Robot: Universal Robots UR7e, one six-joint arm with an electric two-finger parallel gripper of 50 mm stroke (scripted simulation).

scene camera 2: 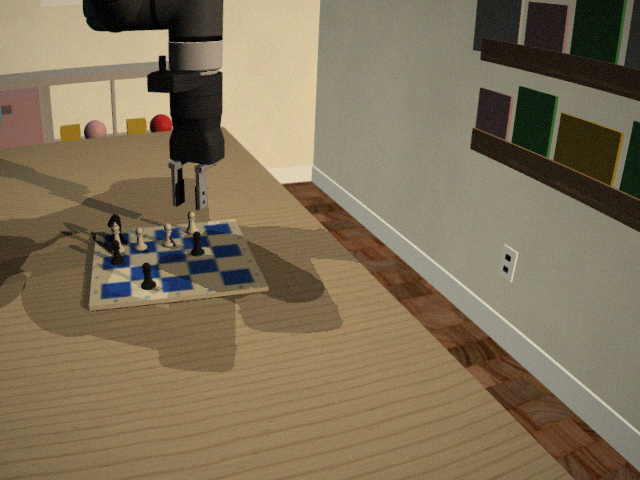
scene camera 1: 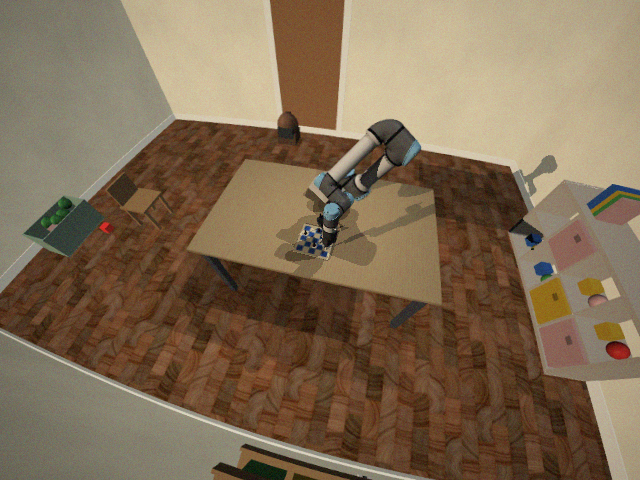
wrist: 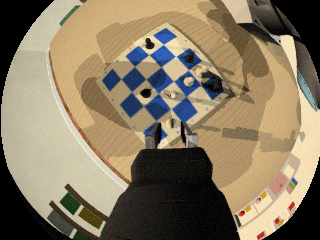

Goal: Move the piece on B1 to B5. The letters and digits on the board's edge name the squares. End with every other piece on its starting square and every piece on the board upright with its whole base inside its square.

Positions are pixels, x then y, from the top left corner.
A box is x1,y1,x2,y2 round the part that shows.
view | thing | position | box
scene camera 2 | gripper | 190,205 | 168,83,224,209
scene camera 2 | blue-and-white chessboard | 228,267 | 89,219,268,310
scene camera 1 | blue-and-white chessboard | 304,245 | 293,223,332,259
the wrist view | gripper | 171,128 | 98,121,239,239
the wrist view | blue-and-white chessboard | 162,69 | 96,23,230,148
